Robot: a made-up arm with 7 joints.
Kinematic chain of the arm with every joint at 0, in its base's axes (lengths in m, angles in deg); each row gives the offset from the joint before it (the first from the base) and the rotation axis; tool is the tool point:
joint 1: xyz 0 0 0.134 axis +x
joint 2: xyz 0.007 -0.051 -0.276 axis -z
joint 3: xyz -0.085 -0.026 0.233 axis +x
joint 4: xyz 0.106 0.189 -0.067 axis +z
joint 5: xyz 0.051 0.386 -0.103 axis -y
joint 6: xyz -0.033 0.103 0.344 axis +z
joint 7: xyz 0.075 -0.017 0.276 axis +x
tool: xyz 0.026 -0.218 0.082
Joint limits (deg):
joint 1: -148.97..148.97
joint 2: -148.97..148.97
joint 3: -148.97..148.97
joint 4: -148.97..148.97
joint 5: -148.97..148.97
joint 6: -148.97..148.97
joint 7: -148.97..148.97
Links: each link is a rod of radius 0.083 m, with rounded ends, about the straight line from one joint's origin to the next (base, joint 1, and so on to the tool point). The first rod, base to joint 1, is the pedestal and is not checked.
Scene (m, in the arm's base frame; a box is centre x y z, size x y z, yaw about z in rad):
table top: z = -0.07
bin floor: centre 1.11 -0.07 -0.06 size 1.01 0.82 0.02 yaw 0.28
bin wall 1: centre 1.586 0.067 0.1 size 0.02 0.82 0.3 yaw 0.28
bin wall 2: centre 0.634 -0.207 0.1 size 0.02 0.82 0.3 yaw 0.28
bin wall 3: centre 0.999 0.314 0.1 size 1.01 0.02 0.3 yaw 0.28
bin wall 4: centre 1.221 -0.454 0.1 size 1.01 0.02 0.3 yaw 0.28
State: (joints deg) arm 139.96 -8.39 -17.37 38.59 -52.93 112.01 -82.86
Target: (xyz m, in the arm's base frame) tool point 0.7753 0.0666 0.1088
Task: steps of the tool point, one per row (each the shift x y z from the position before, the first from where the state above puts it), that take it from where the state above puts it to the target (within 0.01 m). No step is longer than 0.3 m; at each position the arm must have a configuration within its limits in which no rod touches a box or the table.
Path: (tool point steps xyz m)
1: 0.2392 0.0536 0.0539
2: 0.2434 0.1120 -0.0107
3: 0.2086 0.1598 -0.0826
4: 0.1380 0.1828 -0.1439
5: 0.0483 0.1750 -0.1767
6: -0.0364 0.1397 -0.1737
7: -0.0948 0.0901 -0.1383

